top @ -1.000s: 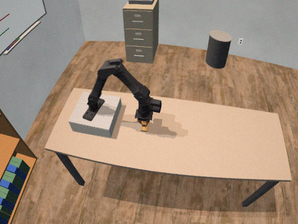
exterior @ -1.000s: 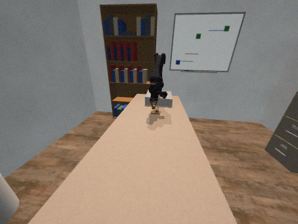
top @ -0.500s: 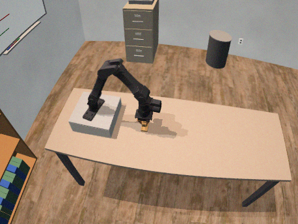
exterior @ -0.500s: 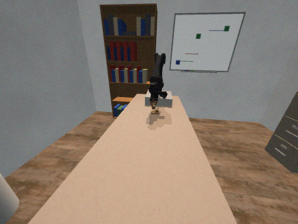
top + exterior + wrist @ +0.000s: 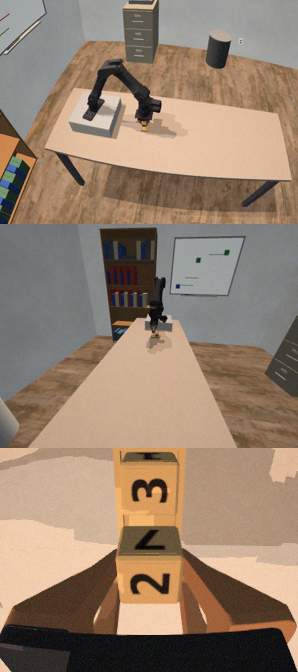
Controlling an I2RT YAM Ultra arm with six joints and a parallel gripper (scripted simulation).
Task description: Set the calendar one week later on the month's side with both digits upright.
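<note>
The calendar tray is 20 mm to the left of my hand and 50 mm below it. Round my hand: wooden digit cube 10 mm behind, 30 mm to the left, 40 mm below.
</note>
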